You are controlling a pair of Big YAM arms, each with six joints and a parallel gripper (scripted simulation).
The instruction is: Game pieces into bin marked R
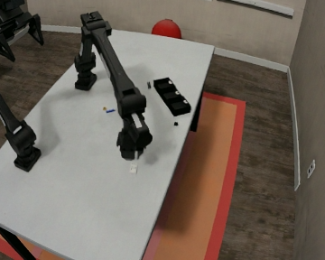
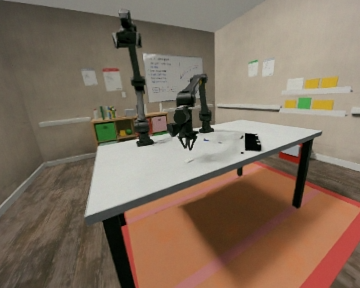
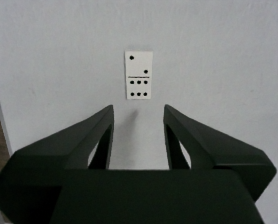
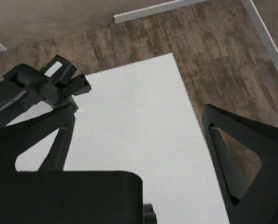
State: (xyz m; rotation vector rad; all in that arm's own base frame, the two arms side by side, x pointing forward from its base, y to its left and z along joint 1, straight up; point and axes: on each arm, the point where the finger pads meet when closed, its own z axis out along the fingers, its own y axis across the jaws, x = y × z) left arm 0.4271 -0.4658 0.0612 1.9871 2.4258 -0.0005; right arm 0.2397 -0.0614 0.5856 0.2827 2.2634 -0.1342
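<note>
Right now the white domino is 7 cm below my left hand. Also, from my left hand: blue piece: 28 cm to the left, 22 cm behind, 7 cm below; yellow piece: 29 cm to the left, 25 cm behind, 7 cm below; black piece: 30 cm to the left, 9 cm ahead, 7 cm below.
</note>
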